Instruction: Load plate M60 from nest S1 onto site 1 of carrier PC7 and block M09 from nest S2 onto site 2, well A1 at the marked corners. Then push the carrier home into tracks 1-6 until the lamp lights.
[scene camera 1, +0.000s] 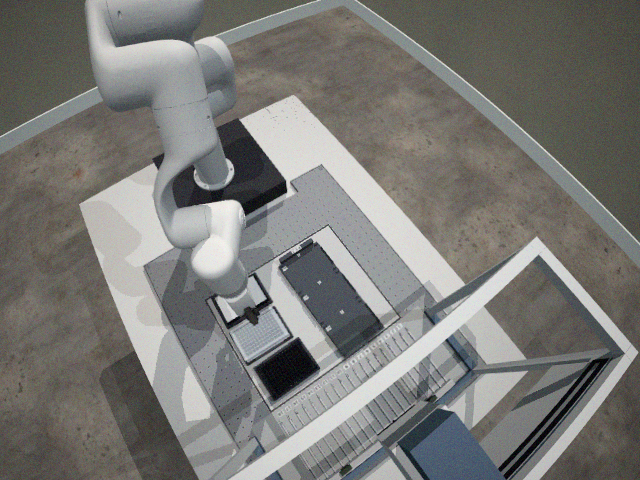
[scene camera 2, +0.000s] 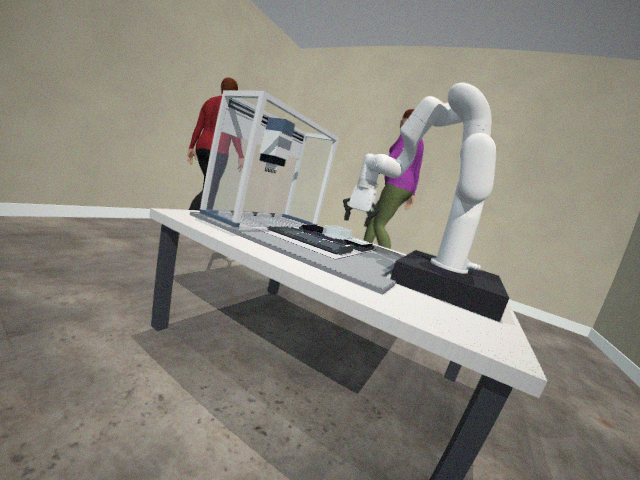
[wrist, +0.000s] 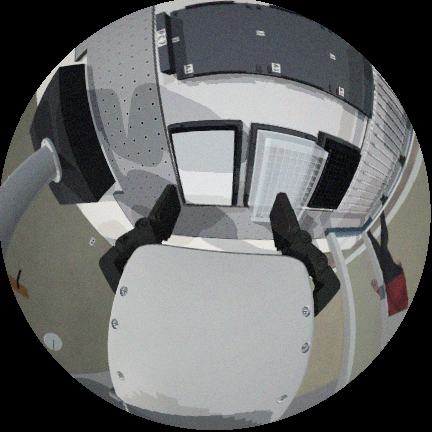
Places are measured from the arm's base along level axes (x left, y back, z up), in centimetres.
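Pixels of known places: gripper, fingertip midpoint: (scene camera 2: 355, 223) (wrist: 225, 199); arm's base, link origin: (scene camera 1: 214, 173) (scene camera 2: 448, 266) (wrist: 51, 159).
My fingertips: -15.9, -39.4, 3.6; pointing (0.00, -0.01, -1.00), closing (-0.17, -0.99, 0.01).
Observation:
For each thing: its middle in the pictures, then the offset to it from my fingertips, as dx, dy, dz. "*": a spot on its surface instead. Level surfaces: height alone.
- dark grey carrier, body centre: (scene camera 1: 329, 295) (scene camera 2: 309, 236) +18.2, -11.4, -8.2
- black gridded plate, body centre: (wrist: 334, 179) (scene camera 1: 286, 368) (scene camera 2: 315, 228) -2.8, -18.5, -7.8
- ribbed track deck, surface height: dz -9.7
- white-framed enclosure, body centre: (scene camera 1: 333, 334) (scene camera 2: 311, 177) +8.7, -21.2, +14.3
- blue instrument head, surface spot: (scene camera 1: 444, 444) * +6.6, -40.7, +36.3
The dark grey carrier (scene camera 1: 330, 299) (scene camera 2: 310, 238) (wrist: 300, 50) lies flat with bare sites, its long axis pointing at the tracks. A pale, gridded block-like piece (scene camera 1: 261, 335) (scene camera 2: 337, 232) (wrist: 290, 170) sits in the middle nest. A black gridded plate (scene camera 1: 286, 369) (wrist: 336, 172) sits in the nest nearest the tracks. The third nest (scene camera 1: 264, 290) (wrist: 239, 165), nearest the arm base, is a black frame with a light, flat inside. Nest and piece labels are not readable. My gripper (scene camera 2: 357, 221) (wrist: 225, 199) is open and empty, raised above the nests; one finger overlaps the pale piece in the wrist view.
The ribbed track deck (scene camera 1: 361, 361) (wrist: 390, 130) lies beyond the carrier's far end. A white-framed enclosure (scene camera 1: 578, 289) (scene camera 2: 249, 155) stands over it, with a blue instrument head (scene camera 1: 444, 444) (scene camera 2: 280, 125) hanging inside. The black arm base (scene camera 1: 258, 165) (scene camera 2: 449, 284) (wrist: 80, 135) is at the opposite end.

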